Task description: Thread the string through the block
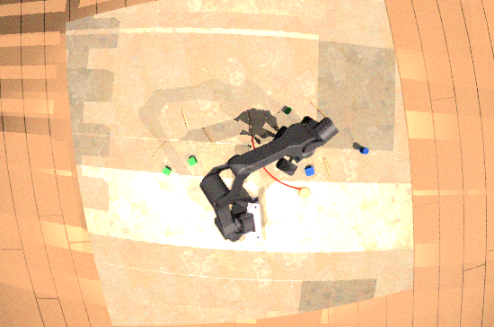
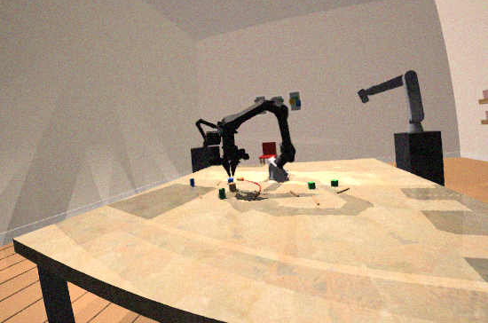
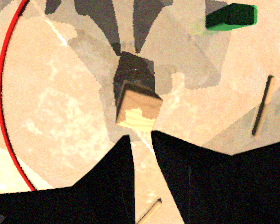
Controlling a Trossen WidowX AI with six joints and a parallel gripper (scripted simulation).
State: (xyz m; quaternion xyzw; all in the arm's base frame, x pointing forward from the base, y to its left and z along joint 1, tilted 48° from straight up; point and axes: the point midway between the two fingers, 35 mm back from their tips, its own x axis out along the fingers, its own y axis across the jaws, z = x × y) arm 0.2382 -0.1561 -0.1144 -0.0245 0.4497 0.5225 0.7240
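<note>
The wooden block is 40 mm below my gripper tip and 10 mm ahead of it. The rest, counted from my gripper tip: blue cube (100 mm behind, 50 mm to the right, 50 mm below); round wooden button (180 mm behind, 50 mm below, 20 mm to the right); thin wooden stick (140 mm to the left, 80 mm ahead, 60 mm below).
</note>
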